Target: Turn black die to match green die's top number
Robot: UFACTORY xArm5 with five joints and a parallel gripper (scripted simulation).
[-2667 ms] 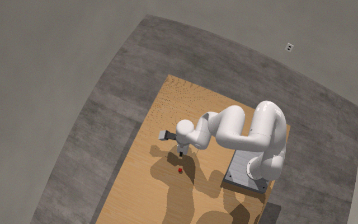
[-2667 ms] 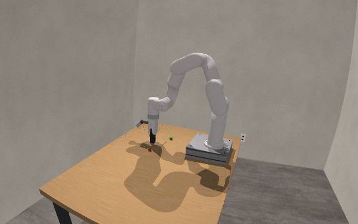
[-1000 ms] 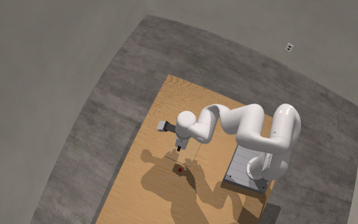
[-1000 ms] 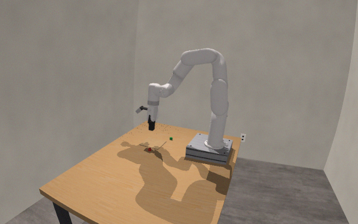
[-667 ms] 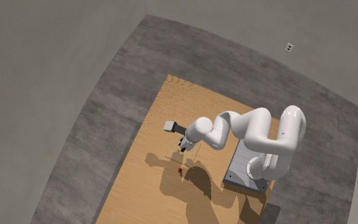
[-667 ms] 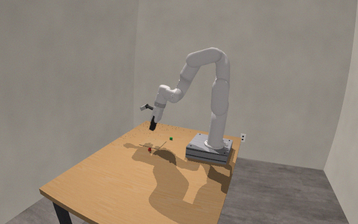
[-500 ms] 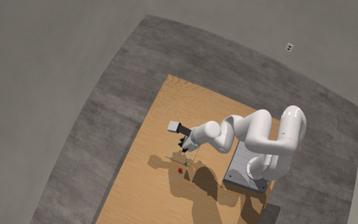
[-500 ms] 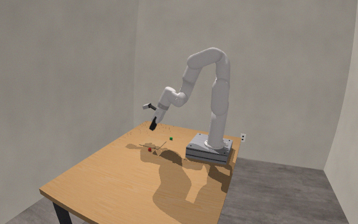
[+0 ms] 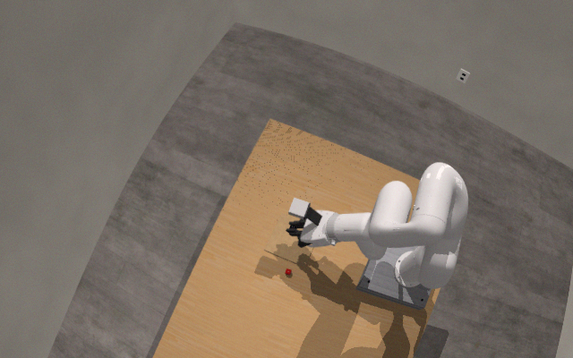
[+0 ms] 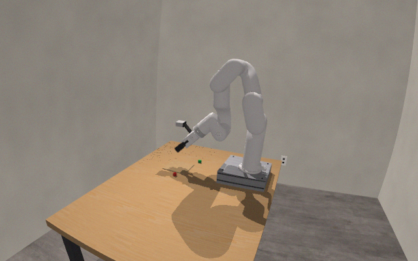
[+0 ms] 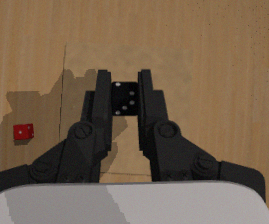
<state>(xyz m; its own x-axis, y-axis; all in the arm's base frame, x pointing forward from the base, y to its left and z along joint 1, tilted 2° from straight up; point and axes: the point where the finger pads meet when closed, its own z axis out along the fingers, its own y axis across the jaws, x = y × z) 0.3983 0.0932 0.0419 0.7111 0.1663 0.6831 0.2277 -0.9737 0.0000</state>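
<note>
Now: the tan mat 12 cm below my hand. Round my hand: red die 11 cm below, 10 cm to the left, 5 cm behind; black die 1 cm below, 1 cm ahead; green die 13 cm to the right, 11 cm below, 6 cm behind.
</note>
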